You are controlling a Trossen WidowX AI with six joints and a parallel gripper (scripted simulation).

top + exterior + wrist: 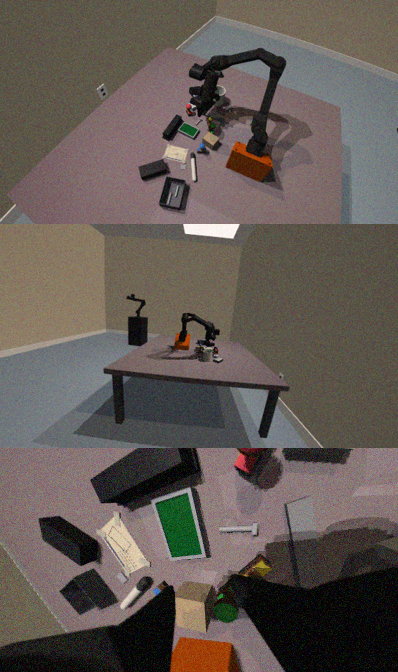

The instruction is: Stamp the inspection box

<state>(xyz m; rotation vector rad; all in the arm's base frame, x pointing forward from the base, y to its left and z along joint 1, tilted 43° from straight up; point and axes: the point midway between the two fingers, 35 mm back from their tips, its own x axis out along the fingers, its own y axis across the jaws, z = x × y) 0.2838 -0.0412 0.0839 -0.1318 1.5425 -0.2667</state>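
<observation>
Now: the green stamp 60 mm behind my gripper tip and 80 mm below it. Also, from my gripper tip: yellow-knobbed stamp: 30 mm behind, 40 mm to the right, 80 mm below; green ink pad: 40 mm ahead, 50 mm to the left, 90 mm below; bolt: 20 mm ahead, 30 mm to the right, 90 mm below.
</observation>
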